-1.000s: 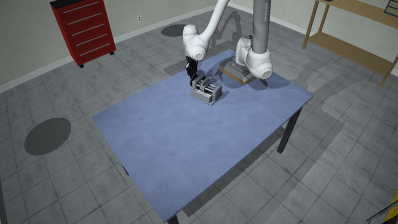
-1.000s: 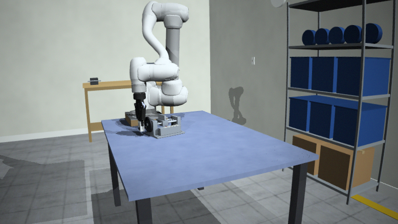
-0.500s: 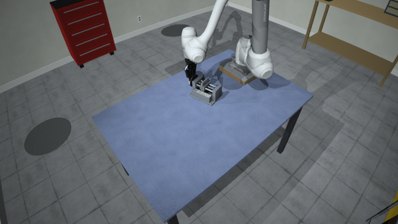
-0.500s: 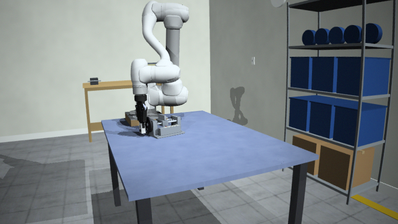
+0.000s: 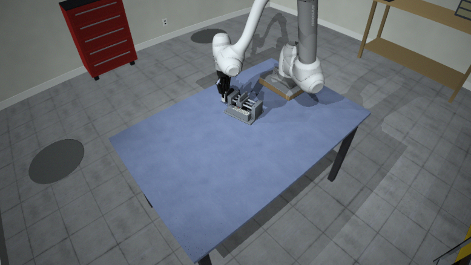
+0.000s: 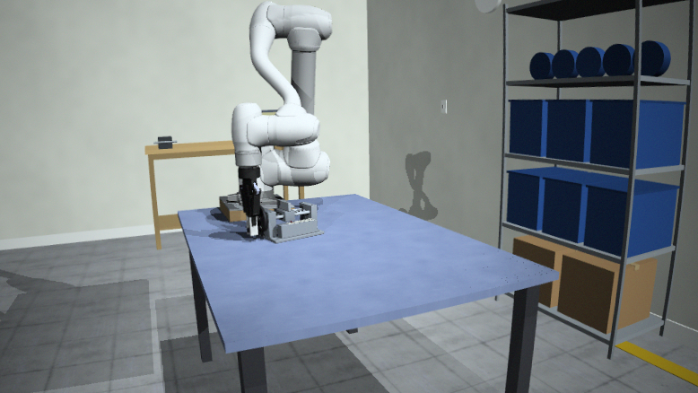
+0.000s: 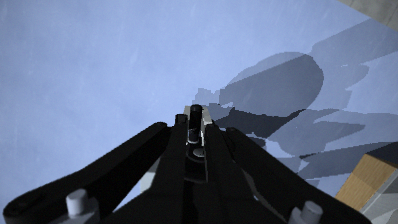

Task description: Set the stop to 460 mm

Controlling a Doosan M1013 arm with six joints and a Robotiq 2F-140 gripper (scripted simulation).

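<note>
The grey stop block lies 130 mm to the left of my hand, 30 mm above it and 20 mm behind it. Round my hand: black handwheel: 20 mm to the left, 10 mm below, 10 mm behind.
</note>
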